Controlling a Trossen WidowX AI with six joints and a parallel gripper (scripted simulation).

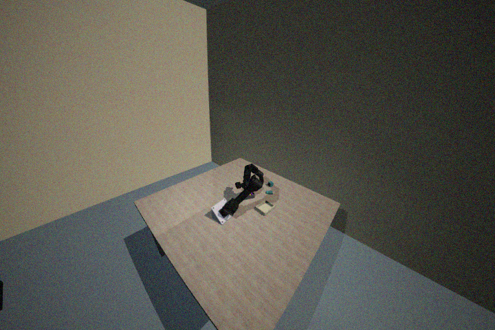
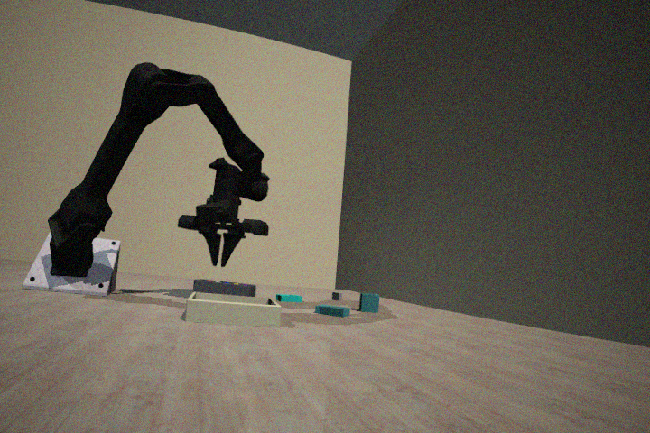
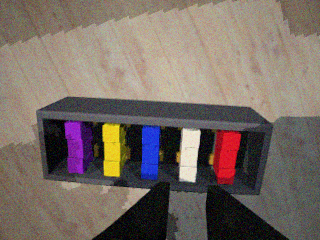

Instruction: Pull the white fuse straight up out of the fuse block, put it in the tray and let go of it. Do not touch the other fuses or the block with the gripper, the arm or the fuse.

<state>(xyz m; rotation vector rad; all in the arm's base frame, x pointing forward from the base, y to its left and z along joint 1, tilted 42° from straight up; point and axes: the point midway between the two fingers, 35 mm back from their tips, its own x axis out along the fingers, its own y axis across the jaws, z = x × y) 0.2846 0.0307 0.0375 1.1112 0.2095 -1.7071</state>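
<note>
Now: gripper tip 50 mm above the white fuse. From my gripper tip the other things lie so: blue fuse 50 mm below, 10 mm to the right, 10 mm ahead; red fuse 50 mm below, 20 mm behind, 10 mm to the left; yellow fuse 50 mm below, 30 mm ahead, 20 mm to the right.
</note>
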